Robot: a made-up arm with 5 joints.
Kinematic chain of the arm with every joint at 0, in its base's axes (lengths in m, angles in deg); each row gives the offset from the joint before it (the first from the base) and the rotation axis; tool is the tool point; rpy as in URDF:
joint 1: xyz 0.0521 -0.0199 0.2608 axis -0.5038 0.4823 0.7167
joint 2: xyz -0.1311 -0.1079 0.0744 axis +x
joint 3: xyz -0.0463 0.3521 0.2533 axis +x
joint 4: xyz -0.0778 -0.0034 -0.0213 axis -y
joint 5: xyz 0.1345 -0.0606 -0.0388 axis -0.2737 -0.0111 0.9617
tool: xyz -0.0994 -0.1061 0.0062 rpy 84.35 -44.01 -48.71
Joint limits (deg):
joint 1: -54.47..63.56
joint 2: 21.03..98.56
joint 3: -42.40..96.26
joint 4: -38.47..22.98
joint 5: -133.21..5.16
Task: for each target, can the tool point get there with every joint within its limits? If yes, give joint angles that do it. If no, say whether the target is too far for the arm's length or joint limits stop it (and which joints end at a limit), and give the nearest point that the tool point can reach.
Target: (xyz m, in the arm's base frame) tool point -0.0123 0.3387 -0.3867
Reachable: no: joint limits stop it (at a limit: joint 1, joint 2, joint 4, joint 5) | nearest point -0.3938 -0.1533 0.1623 | short by 0.830 m
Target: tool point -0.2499 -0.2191 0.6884
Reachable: yes | joints -9.06 73.54 -5.08 6.74 -76.60
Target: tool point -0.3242 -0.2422 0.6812
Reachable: yes | joints -21.58 75.52 22.10 -1.56 -91.66
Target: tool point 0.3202 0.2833 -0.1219
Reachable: no: joint limits stop it (at a limit: joint 1, joint 2, joint 5) | nearest point -0.1808 0.1629 0.4709 | short by 0.785 m
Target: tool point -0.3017 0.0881 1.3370
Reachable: no: too far | nearest point -0.1178 -0.0097 0.8809 | short by 0.501 m
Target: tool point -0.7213 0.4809 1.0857
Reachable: no: too far | nearest point -0.3185 0.1217 0.6973 | short by 0.665 m
